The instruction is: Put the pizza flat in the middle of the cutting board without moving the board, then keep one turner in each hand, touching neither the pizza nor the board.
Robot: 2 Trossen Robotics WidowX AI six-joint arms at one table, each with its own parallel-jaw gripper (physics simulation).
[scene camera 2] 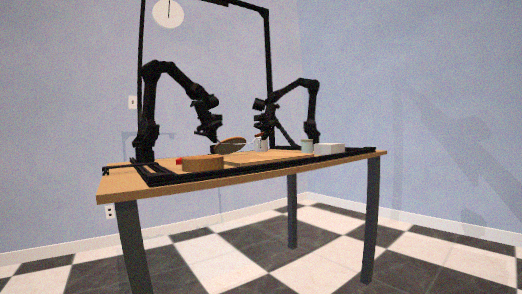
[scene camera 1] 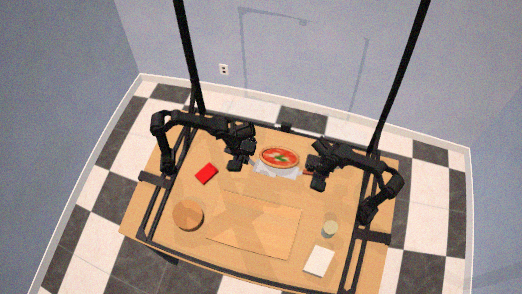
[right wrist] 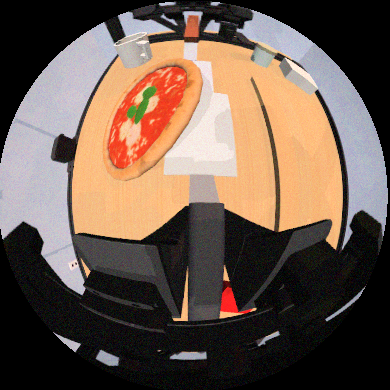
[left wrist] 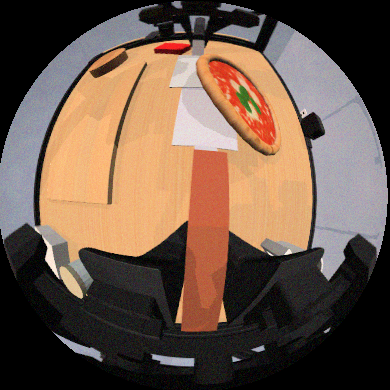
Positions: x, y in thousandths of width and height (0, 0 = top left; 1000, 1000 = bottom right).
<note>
I see my left gripper (left wrist: 514, 578), my right gripper (right wrist: 517, 540), a pizza (scene camera 1: 534, 536) and a cutting board (scene camera 2: 470, 546).
The pizza is seen too in the right wrist view (right wrist: 381, 301) and in the left wrist view (left wrist: 606, 245). The cutting board is seen too in the right wrist view (right wrist: 783, 494) and in the left wrist view (left wrist: 209, 432).
</note>
